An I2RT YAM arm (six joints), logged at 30 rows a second.
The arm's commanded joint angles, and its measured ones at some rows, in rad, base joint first. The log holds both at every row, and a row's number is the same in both.
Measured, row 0: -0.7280 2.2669 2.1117 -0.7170 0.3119 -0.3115
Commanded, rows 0 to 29: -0.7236 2.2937 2.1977 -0.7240 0.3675 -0.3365; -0.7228 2.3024 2.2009 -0.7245 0.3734 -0.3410; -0.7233 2.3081 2.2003 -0.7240 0.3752 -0.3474; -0.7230 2.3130 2.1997 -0.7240 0.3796 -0.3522; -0.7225 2.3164 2.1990 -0.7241 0.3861 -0.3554; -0.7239 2.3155 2.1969 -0.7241 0.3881 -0.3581; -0.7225 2.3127 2.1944 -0.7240 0.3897 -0.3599; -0.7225 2.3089 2.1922 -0.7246 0.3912 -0.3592; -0.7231 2.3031 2.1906 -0.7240 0.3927 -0.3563; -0.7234 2.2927 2.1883 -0.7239 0.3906 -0.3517; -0.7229 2.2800 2.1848 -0.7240 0.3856 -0.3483; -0.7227 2.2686 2.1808 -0.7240 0.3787 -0.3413; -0.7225 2.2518 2.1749 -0.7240 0.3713 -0.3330; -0.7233 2.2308 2.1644 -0.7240 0.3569 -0.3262; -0.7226 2.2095 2.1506 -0.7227 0.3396 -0.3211; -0.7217 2.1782 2.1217 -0.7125 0.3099 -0.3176; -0.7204 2.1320 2.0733 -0.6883 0.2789 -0.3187; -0.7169 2.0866 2.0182 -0.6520 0.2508 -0.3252; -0.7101 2.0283 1.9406 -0.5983 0.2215 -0.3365; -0.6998 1.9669 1.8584 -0.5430 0.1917 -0.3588; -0.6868 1.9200 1.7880 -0.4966 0.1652 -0.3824; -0.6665 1.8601 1.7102 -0.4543 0.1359 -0.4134; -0.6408 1.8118 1.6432 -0.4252 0.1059 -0.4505; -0.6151 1.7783 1.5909 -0.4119 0.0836 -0.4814; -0.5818 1.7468 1.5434 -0.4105 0.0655 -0.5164; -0.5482 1.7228 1.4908 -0.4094 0.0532 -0.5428; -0.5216 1.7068 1.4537 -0.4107 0.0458 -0.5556; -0.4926 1.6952 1.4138 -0.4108 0.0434 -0.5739; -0.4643 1.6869 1.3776 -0.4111 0.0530 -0.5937; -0.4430 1.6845 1.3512 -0.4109 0.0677 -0.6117
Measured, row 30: -0.4923 1.6650 1.4517 -0.4221 0.1036 -0.5213
